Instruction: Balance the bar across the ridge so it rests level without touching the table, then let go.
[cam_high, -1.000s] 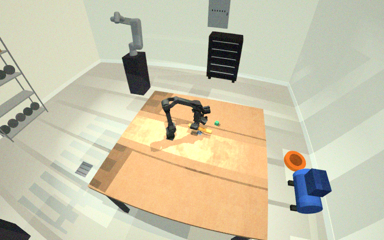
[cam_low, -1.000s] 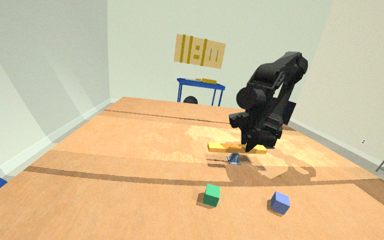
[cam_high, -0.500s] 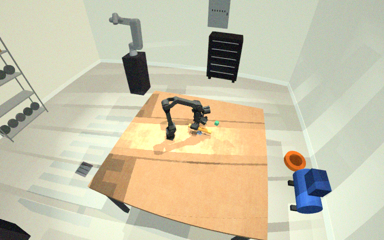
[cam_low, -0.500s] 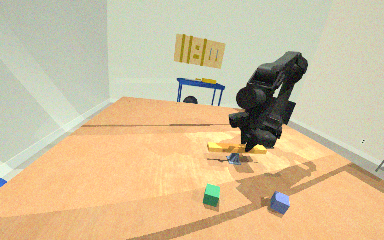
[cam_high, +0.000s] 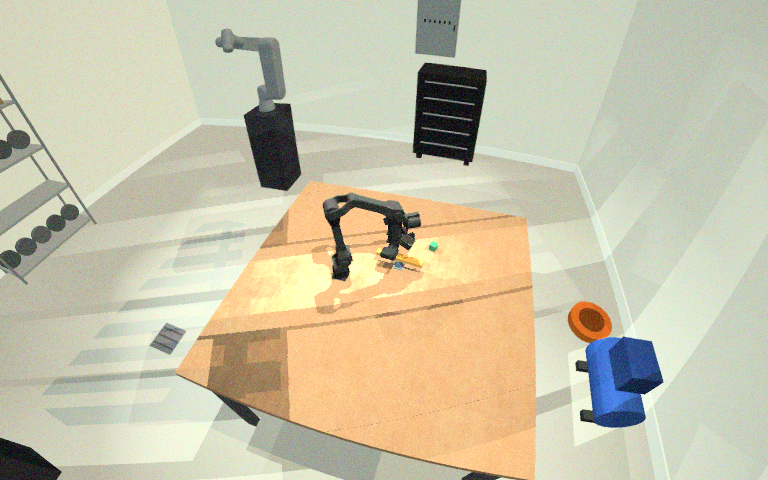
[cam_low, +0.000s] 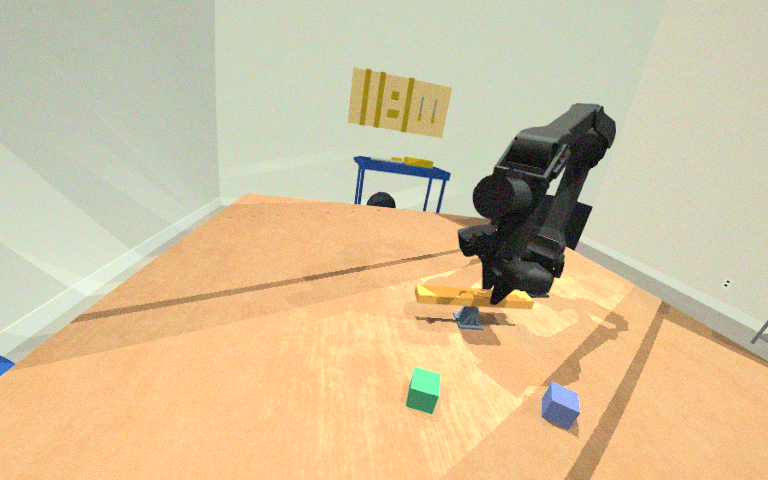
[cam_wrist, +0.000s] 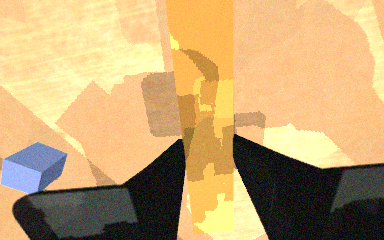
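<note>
The yellow bar lies 30 mm ahead of my gripper tip. Also, from my gripper tip: green cube 160 mm ahead, 150 mm to the left, 40 mm below; then lilac cube 180 mm to the left, 40 mm below, 20 mm behind.
</note>
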